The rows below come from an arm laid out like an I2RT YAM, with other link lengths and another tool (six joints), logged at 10 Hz.
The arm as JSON. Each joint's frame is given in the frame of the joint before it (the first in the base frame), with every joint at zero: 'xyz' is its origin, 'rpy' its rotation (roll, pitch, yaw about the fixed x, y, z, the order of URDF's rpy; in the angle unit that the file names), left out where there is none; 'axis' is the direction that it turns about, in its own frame. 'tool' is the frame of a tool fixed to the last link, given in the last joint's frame.
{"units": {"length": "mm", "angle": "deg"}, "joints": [
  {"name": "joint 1", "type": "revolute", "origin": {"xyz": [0.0, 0.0, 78.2]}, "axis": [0.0, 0.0, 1.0]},
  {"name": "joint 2", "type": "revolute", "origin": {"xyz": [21.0, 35.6, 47.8], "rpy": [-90.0, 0.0, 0.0]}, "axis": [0.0, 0.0, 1.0]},
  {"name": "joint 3", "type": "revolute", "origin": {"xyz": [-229.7, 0.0, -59.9], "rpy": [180.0, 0.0, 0.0]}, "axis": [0.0, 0.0, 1.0]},
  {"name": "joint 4", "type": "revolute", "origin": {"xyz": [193.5, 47.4, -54.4]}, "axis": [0.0, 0.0, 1.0]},
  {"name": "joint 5", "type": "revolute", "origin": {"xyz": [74.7, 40.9, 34.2], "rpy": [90.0, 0.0, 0.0]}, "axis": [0.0, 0.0, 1.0]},
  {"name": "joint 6", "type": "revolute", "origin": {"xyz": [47.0, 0.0, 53.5], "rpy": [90.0, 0.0, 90.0]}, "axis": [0.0, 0.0, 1.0]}
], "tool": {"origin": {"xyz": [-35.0, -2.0, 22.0], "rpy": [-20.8, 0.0, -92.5]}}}
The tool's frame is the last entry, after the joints.
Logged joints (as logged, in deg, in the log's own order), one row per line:
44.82, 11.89, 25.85, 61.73, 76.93, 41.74
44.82, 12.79, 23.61, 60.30, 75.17, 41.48
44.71, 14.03, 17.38, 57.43, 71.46, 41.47
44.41, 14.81, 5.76, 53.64, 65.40, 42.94
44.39, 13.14, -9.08, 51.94, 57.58, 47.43
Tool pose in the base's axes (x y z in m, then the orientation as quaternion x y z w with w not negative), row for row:
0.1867, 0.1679, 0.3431, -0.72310, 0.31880, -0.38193, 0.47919
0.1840, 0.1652, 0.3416, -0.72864, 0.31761, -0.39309, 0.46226
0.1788, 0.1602, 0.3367, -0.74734, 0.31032, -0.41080, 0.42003
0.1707, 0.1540, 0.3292, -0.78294, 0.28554, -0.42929, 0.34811
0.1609, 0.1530, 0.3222, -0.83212, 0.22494, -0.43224, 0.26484
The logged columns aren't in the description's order. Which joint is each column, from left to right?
Columns, left to right: joint 1, joint 5, joint 4, joint 2, joint 6, joint 3.
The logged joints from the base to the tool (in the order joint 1, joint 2, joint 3, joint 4, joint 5, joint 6), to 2 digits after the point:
44.82, 61.73, 41.74, 25.85, 11.89, 76.93
44.82, 60.30, 41.48, 23.61, 12.79, 75.17
44.71, 57.43, 41.47, 17.38, 14.03, 71.46
44.41, 53.64, 42.94, 5.76, 14.81, 65.40
44.39, 51.94, 47.43, -9.08, 13.14, 57.58

